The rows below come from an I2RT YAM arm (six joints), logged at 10 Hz.
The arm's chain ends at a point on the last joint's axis. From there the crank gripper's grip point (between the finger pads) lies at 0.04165 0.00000 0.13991 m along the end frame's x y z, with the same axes.
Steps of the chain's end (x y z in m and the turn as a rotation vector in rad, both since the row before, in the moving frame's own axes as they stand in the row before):
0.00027, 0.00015, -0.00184, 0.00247, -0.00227, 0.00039
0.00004, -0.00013, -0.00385, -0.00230, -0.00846, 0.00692
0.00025, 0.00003, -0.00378, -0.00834, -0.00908, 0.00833
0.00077, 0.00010, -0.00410, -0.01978, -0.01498, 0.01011
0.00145, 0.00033, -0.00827, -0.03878, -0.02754, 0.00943
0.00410, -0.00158, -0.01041, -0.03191, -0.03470, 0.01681
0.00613, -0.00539, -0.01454, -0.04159, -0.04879, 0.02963
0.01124, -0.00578, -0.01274, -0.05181, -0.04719, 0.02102
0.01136, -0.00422, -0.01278, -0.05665, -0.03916, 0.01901
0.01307, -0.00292, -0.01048, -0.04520, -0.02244, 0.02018
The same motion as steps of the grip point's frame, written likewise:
-0.00005, -0.00018, -0.00175, 0.00247, -0.00227, 0.00039
-0.00115, 0.00048, -0.00350, -0.00230, -0.00846, 0.00692
-0.00103, 0.00154, -0.00341, -0.00834, -0.00908, 0.00833
-0.00135, 0.00328, -0.00352, -0.01978, -0.01498, 0.01011
-0.00244, 0.00615, -0.00729, -0.03878, -0.02754, 0.00943
-0.00082, 0.00356, -0.00913, -0.03191, -0.03470, 0.01681
-0.00084, 0.00160, -0.01282, -0.04159, -0.04879, 0.02963
0.00451, 0.00232, -0.01114, -0.05181, -0.04719, 0.02102
0.00577, 0.00448, -0.01150, -0.05665, -0.03916, 0.01901
0.00985, 0.00423, -0.00974, -0.04520, -0.02244, 0.02018

